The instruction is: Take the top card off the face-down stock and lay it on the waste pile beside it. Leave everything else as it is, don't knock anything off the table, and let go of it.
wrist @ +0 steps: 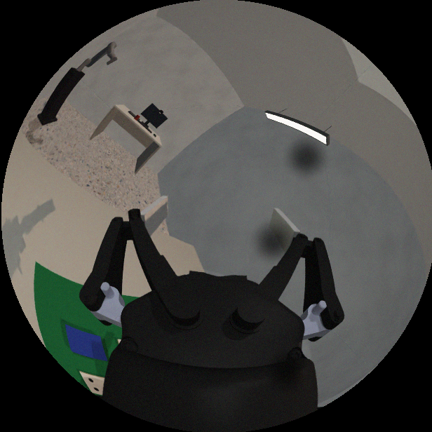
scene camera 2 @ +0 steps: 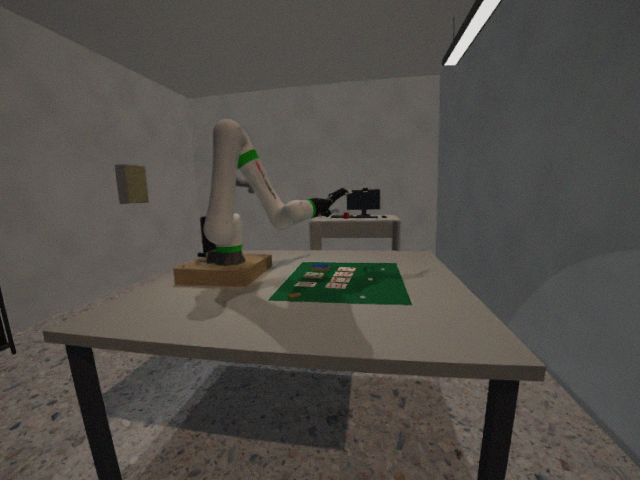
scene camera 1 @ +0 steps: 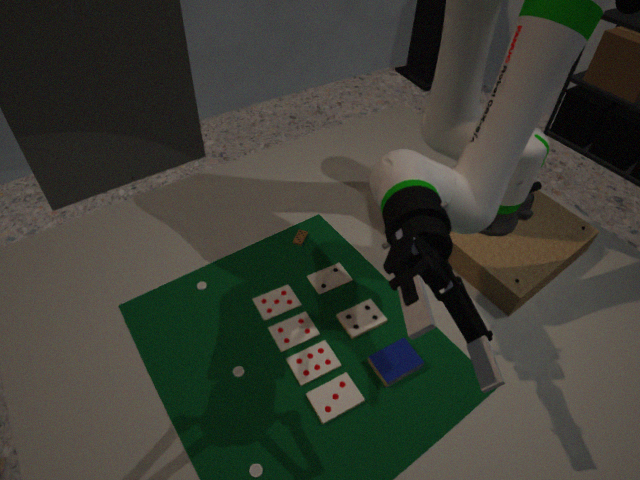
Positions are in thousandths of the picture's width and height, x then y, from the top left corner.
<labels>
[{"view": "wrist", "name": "my gripper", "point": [508,487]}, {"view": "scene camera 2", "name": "green mat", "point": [605,599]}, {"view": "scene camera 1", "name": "my gripper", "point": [721,755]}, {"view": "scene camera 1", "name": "blue card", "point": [618,751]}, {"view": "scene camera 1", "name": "three-red-pip card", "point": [532,822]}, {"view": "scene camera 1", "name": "green mat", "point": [298,709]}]
</labels>
